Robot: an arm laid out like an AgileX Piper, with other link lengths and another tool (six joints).
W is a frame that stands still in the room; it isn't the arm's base.
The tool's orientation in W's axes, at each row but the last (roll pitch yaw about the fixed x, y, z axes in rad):
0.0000, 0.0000, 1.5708
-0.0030, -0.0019, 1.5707
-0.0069, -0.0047, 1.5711
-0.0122, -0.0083, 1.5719
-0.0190, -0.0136, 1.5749
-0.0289, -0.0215, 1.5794
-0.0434, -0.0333, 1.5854
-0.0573, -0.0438, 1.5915
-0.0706, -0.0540, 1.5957
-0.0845, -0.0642, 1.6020
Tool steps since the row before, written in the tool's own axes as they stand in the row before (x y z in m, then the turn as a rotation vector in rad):
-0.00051, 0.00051, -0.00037, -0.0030, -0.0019, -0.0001
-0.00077, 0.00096, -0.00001, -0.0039, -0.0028, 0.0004
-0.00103, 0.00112, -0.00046, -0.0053, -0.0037, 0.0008
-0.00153, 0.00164, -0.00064, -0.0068, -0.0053, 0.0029
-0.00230, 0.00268, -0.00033, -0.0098, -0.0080, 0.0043
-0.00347, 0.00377, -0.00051, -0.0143, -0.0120, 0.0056
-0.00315, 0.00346, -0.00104, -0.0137, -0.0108, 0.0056
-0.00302, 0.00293, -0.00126, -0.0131, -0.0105, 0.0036
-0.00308, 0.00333, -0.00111, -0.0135, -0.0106, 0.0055
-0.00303, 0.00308, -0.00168, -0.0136, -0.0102, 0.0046
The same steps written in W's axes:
-0.00051, -0.00051, -0.00037, 0.0019, -0.0030, -0.0001
-0.00096, -0.00077, -0.00001, 0.0028, -0.0039, 0.0004
-0.00112, -0.00103, -0.00047, 0.0037, -0.0053, 0.0008
-0.00163, -0.00153, -0.00067, 0.0053, -0.0068, 0.0029
-0.00266, -0.00231, -0.00041, 0.0080, -0.0098, 0.0043
-0.00372, -0.00349, -0.00069, 0.0120, -0.0143, 0.0056
-0.00337, -0.00316, -0.00129, 0.0107, -0.0137, 0.0056
-0.00279, -0.00301, -0.00156, 0.0105, -0.0131, 0.0036
-0.00317, -0.00308, -0.00151, 0.0105, -0.0136, 0.0055
-0.00284, -0.00299, -0.00212, 0.0102, -0.0136, 0.0046

